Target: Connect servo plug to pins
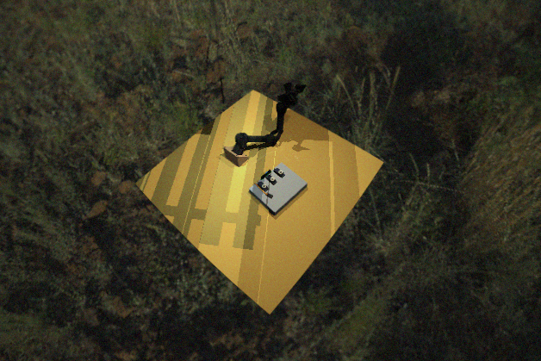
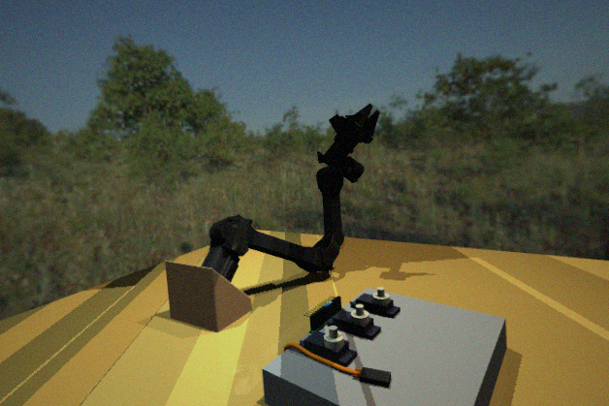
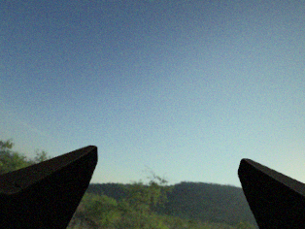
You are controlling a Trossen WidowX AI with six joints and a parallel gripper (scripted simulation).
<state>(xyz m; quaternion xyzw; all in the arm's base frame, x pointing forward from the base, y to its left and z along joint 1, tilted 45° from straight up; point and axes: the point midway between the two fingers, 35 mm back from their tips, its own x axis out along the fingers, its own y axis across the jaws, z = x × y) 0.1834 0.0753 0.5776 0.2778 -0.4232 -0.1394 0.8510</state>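
My gripper tip is 490 mm to the left of the dark strip, 380 mm above it and 20 mm short of it. The rest, counted from my gripper tip: servo: 500 mm to the right, 390 mm below, 70 mm ahead; then grey printed holder: 530 mm to the right, 420 mm below, 180 mm ahead.
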